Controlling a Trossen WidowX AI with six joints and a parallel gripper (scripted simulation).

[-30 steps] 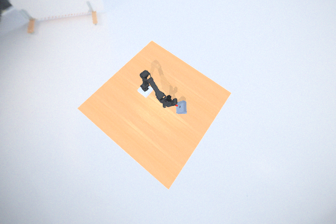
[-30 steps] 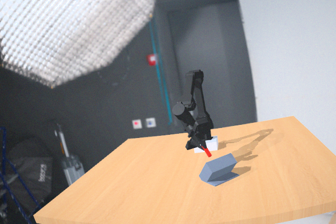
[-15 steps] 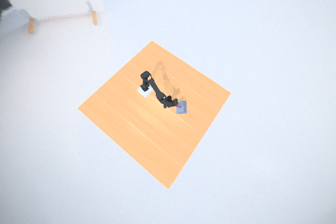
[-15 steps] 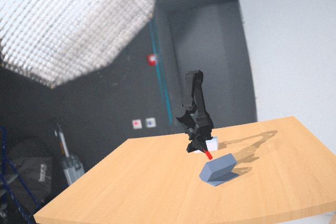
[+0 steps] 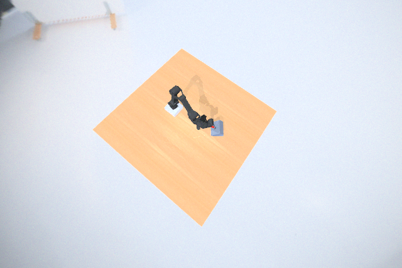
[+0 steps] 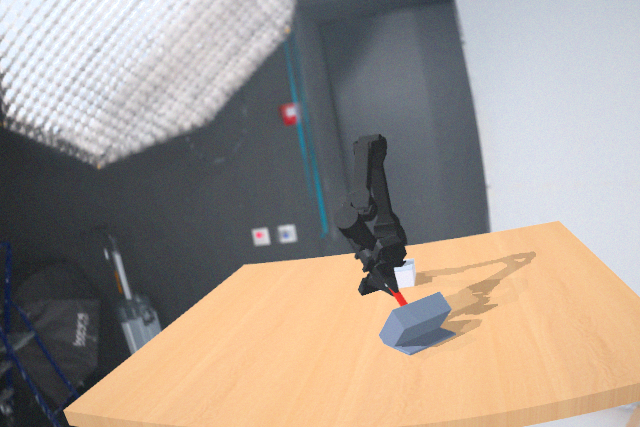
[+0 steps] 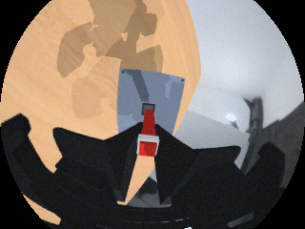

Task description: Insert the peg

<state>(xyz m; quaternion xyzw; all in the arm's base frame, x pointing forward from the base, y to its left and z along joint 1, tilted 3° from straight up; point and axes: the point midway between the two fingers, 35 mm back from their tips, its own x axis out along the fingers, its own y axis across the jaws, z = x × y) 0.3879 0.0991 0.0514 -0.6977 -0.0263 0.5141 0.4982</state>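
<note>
The grey-blue sloped panel lies 40 mm ahead of my gripper tip, 50 mm to the left of it and 60 mm below it. The rest, counted from my gripper tip: red peg: 10 mm behind, 10 mm to the right, 10 mm above.
</note>
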